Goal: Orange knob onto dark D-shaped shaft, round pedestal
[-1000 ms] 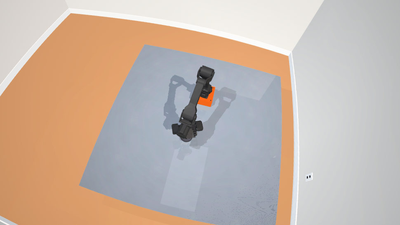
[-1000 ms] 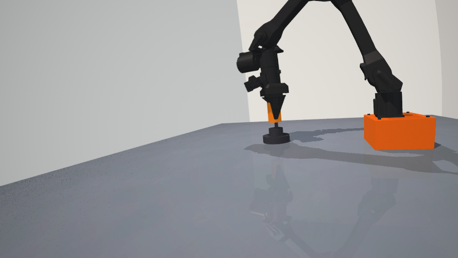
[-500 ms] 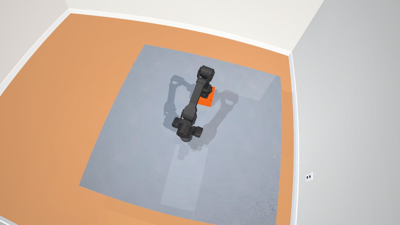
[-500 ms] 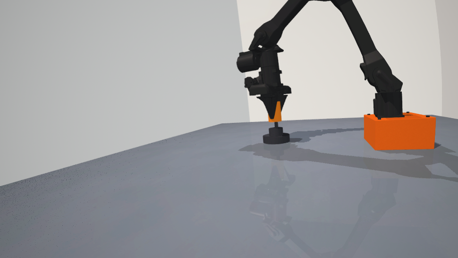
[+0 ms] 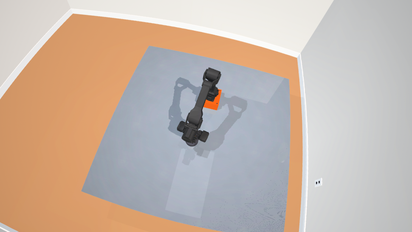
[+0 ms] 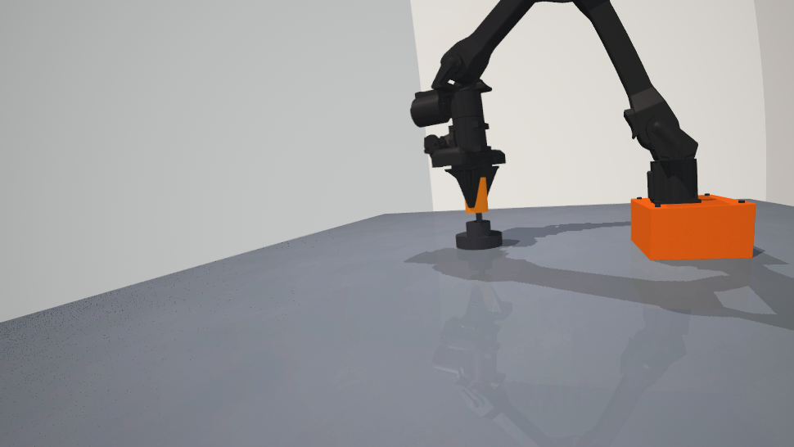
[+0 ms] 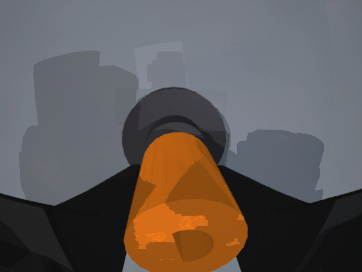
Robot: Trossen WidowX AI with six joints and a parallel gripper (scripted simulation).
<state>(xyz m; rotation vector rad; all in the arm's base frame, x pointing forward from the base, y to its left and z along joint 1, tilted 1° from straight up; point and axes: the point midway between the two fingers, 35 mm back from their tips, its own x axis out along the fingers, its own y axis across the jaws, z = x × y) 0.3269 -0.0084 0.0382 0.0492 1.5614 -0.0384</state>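
Right now my gripper tip is 20 mm below the orange knob. From my gripper tip the other things lie so: round dark pedestal (40 mm below).
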